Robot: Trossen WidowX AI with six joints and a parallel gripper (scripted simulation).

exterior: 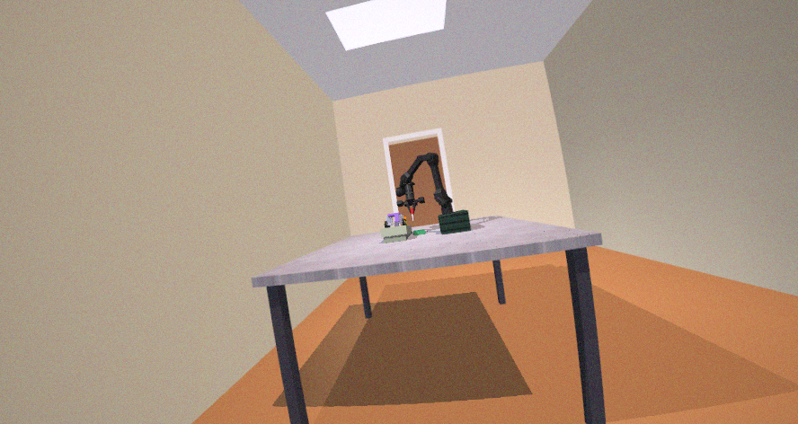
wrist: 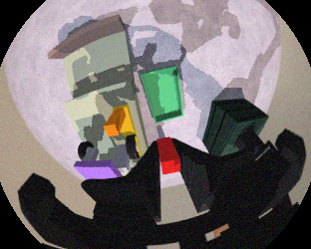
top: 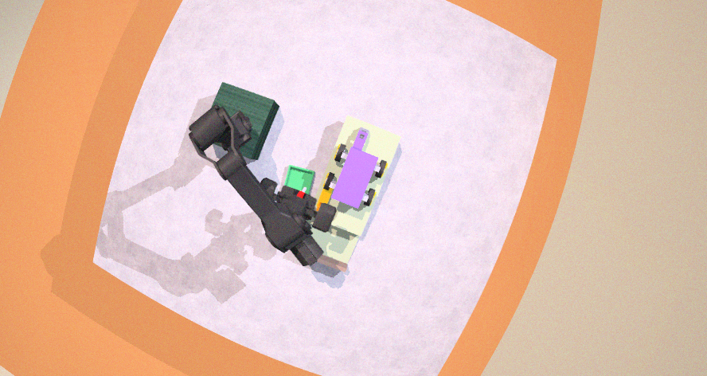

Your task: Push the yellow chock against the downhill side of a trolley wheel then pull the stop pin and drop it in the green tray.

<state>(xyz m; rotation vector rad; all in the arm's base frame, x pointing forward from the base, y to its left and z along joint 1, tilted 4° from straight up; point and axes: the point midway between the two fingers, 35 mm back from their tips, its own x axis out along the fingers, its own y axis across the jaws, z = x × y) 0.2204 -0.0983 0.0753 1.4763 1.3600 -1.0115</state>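
Right now the red-headed stop pin is right at my gripper tip. From my gripper tip the other things lie so: yellow chock: 6 cm ahead, 1 cm to the left, 5 cm below; then purple-topped trolley: 11 cm ahead, 9 cm to the left, 3 cm below; then green tray: 3 cm behind, 14 cm below.
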